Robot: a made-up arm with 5 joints.
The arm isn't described. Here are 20 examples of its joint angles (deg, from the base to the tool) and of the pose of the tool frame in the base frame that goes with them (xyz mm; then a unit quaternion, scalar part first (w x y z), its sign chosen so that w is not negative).
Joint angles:
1: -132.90 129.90 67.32 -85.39 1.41
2: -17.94 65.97 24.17 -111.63 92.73
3: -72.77 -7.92 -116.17 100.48 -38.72
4: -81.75 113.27 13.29 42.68 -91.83
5: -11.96 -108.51 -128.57 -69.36 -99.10
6: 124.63 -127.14 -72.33 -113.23 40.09
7: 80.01 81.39 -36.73 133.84 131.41
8: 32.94 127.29 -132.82 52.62 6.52
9: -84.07 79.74 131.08 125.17 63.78
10: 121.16 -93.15 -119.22 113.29 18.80
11: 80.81 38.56 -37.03 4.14 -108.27
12: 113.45 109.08 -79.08 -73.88 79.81
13: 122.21 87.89 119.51 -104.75 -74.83
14: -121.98 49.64 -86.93 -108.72 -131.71
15: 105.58 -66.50 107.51 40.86 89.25
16: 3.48 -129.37 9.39 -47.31 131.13
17: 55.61 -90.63 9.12 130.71 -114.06
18: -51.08 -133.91 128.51 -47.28 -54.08
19: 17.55 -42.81 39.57 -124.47 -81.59
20: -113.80 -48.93 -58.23 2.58 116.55
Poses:
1: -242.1 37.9 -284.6 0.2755 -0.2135 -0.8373 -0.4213
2: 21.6 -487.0 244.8 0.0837 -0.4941 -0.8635 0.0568
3: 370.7 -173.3 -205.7 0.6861 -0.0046 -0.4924 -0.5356
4: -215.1 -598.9 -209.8 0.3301 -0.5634 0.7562 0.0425
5: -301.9 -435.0 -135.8 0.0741 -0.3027 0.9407 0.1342
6: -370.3 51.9 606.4 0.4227 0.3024 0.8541 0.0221
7: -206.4 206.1 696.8 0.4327 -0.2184 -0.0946 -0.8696
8: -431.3 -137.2 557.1 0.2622 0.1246 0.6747 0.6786
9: 202.6 -216.6 -160.1 0.5558 0.6656 0.1508 0.4748
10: 10.0 -126.5 626.8 0.3501 0.8880 0.1418 -0.2623
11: 385.4 102.2 485.3 0.9336 -0.0686 -0.1111 0.3336
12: -130.9 472.7 305.6 0.7455 0.5871 0.3102 0.0583
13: -12.4 284.6 389.2 0.1907 -0.1960 -0.7506 -0.6015
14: 11.7 172.5 -177.2 0.1184 0.8616 0.3598 0.3378
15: -166.2 -417.2 723.8 0.4747 -0.3734 0.4504 -0.6576
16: -291.6 -416.0 -210.9 0.5251 -0.2357 0.2652 0.7735
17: -215.3 -804.9 485.0 0.5134 -0.4242 -0.6268 -0.4044
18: -294.4 -25.3 -370.6 0.0872 -0.6813 -0.2066 0.6968
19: -117.9 -515.9 38.8 0.1997 0.6565 0.4692 0.5559
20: 249.0 479.7 -11.3 0.7885 -0.4700 -0.3157 0.2403
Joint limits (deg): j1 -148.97..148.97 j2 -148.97..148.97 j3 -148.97..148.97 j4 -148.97..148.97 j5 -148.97..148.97
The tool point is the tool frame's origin. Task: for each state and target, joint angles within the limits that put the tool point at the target. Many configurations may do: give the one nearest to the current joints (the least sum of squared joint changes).
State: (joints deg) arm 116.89 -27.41 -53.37 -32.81 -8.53
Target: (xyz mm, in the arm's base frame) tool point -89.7 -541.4 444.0
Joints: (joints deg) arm 76.27 -63.21 -39.56 -47.40 -25.42
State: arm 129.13 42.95 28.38 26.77 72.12
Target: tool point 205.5 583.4 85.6
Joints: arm 148.97 65.60 33.62 -20.13 47.94
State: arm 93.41 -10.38 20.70 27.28 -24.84
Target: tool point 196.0 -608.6 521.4
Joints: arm 75.40 -36.46 13.68 50.44 -26.60
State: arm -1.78 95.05 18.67 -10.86 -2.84
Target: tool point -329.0 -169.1 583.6
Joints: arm 23.50 139.22 35.20 -27.74 -24.63
